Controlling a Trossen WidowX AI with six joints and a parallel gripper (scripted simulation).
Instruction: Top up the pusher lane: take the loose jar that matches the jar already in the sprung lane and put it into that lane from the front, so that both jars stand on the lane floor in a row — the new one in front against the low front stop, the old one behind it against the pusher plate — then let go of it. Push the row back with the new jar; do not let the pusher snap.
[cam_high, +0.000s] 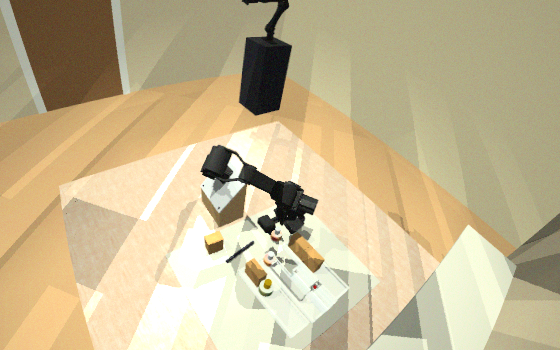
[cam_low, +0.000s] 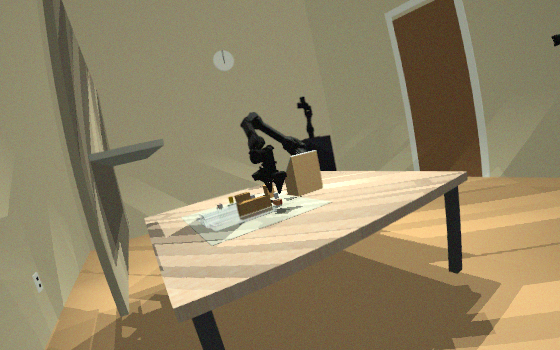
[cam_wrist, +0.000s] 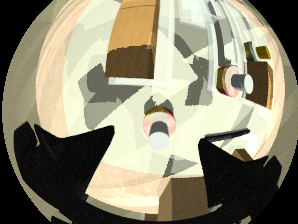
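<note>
The thin dark rod is 160 mm to the right of my gripper tip, 60 mm below it and 30 mm behind it. Also, from my gripper tip: clear sprung lane: 220 mm ahead, 70 mm to the right, 40 mm below.
</note>
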